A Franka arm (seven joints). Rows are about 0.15 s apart.
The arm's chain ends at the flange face. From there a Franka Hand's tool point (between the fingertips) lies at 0.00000 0.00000 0.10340 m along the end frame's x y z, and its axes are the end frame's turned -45 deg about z.
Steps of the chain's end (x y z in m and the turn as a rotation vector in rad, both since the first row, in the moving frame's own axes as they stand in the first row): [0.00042 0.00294 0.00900 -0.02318 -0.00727 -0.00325]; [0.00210 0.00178 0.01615 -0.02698 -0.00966 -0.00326]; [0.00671 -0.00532 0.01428 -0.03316 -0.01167 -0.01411]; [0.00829 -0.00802 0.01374 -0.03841 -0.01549 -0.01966]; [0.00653 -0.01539 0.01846 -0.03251 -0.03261 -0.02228]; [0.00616 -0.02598 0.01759 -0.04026 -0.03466 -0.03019]
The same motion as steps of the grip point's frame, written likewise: [-0.00401 0.00354 0.00897 -0.01125 -0.02153 -0.00325]; [-0.00245 0.00401 0.01611 -0.01225 -0.02591 -0.00326]; [0.00524 0.00258 0.01422 -0.01520 -0.03170 -0.01411]; [0.00761 0.00190 0.01365 -0.01621 -0.03811 -0.01966]; [0.01074 -0.00622 0.01835 0.00007 -0.04605 -0.02228]; [0.01726 -0.01352 0.01744 -0.00396 -0.05298 -0.03019]
